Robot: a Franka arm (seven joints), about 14 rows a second.
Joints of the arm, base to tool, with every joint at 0 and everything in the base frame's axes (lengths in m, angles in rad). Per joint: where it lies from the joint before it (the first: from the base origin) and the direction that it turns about. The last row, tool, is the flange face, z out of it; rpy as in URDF.
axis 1: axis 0 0 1 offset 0.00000 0.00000 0.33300
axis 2: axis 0 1 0 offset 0.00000 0.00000 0.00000
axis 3: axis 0 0 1 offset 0.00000 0.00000 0.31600
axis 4: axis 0 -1 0 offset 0.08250 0.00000 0.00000
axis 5: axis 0 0 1 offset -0.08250 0.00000 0.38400
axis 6: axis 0 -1 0 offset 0.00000 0.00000 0.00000
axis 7: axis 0 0 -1 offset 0.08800 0.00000 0.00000
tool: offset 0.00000 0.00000 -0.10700 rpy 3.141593 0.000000 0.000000
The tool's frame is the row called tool.
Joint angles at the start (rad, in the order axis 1, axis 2, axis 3, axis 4, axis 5, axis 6, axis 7):
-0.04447, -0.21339, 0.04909, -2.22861, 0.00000, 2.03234, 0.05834
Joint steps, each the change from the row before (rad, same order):
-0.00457, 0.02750, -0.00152, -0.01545, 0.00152, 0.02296, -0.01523
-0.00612, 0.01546, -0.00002, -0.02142, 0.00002, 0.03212, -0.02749
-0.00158, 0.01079, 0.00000, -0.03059, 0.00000, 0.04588, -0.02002
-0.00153, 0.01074, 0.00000, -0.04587, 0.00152, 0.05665, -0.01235
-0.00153, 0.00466, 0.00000, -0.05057, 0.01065, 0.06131, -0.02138
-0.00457, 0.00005, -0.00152, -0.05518, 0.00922, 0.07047, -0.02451
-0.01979, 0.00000, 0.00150, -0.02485, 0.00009, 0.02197, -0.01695
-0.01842, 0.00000, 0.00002, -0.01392, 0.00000, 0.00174, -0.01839
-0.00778, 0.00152, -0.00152, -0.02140, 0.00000, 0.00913, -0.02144
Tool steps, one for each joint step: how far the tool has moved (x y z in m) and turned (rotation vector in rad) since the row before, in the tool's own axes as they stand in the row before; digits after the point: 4 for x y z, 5 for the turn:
0.0024, 0.0028, 0.0186, 0.00188, -0.02012, -0.00870
0.0005, 0.0030, 0.0147, 0.00061, -0.00481, -0.02143
-0.0012, 0.0008, 0.0153, 0.00051, 0.00450, -0.01847
-0.0047, 0.0007, 0.0210, 0.00170, 0.00006, -0.00995
-0.0070, 0.0004, 0.0193, 0.00825, 0.00631, -0.01307
-0.0088, 0.0027, 0.0177, 0.00567, 0.01560, -0.01162
-0.0059, 0.0084, 0.0085, -0.00065, -0.00275, 0.00182
-0.0049, 0.0082, 0.0056, 0.00067, -0.01198, 0.00024
-0.0062, 0.0039, 0.0088, 0.00144, -0.01361, -0.01179

